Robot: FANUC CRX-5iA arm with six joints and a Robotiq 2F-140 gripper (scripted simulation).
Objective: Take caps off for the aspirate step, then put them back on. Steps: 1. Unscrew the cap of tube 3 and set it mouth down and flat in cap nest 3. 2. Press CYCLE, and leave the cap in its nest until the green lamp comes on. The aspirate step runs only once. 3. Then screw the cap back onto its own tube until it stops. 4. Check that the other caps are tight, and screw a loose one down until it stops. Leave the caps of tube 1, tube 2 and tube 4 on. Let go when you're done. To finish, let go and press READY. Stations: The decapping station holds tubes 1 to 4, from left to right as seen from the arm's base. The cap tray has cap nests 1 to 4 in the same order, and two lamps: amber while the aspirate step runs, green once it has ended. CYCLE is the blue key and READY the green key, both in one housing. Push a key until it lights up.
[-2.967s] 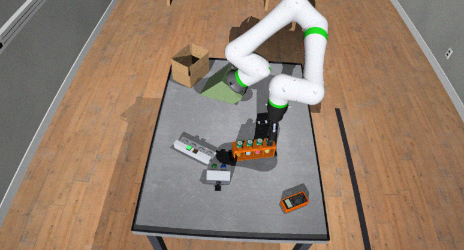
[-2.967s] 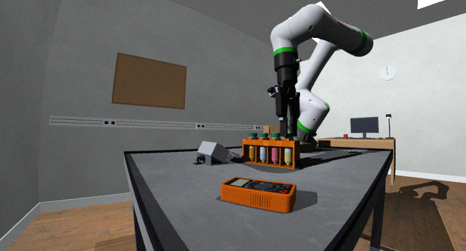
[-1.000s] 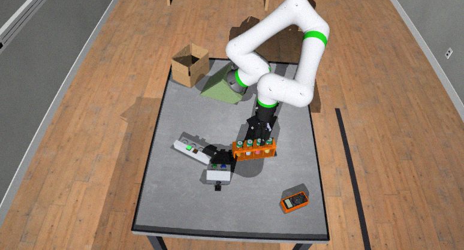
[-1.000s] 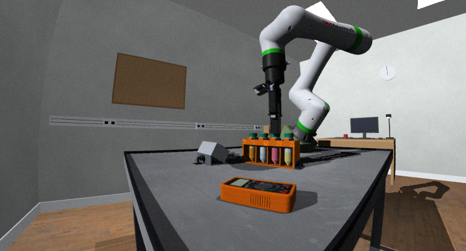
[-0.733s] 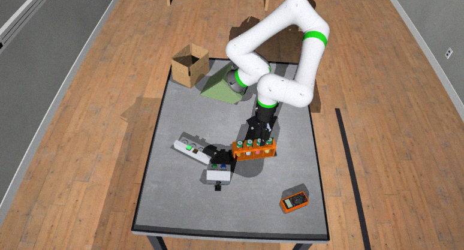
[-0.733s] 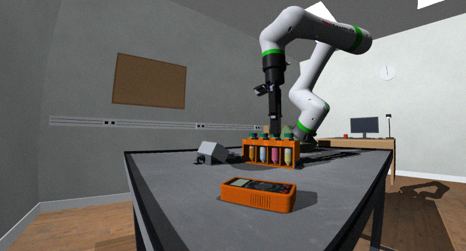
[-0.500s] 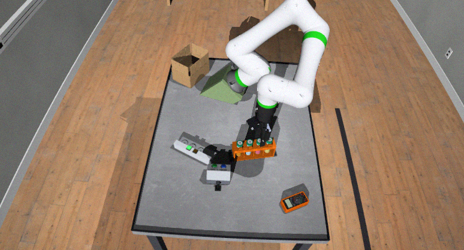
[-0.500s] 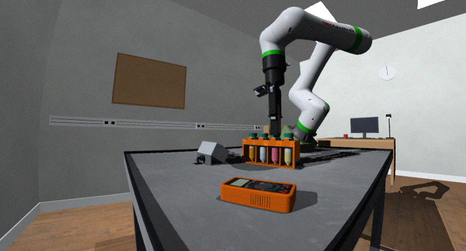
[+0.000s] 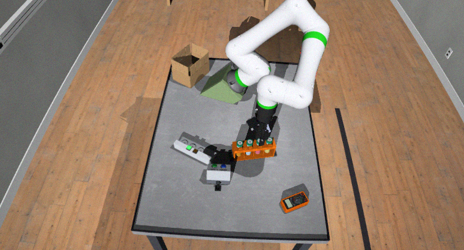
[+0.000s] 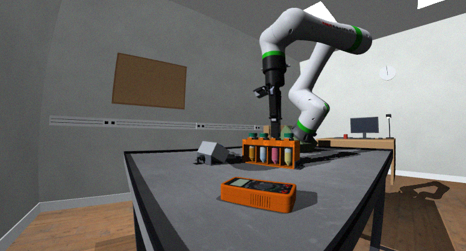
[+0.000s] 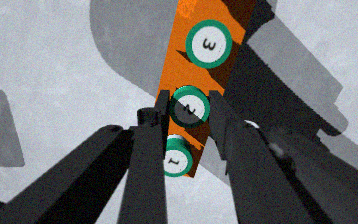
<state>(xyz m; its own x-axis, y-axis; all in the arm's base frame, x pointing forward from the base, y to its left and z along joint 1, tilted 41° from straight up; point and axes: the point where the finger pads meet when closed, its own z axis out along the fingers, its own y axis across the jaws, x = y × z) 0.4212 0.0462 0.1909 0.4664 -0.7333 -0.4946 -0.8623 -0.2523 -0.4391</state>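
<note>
My hand is 16 cm short of the key housing, 19 cm to the left of it and 9 cm above it.
</note>
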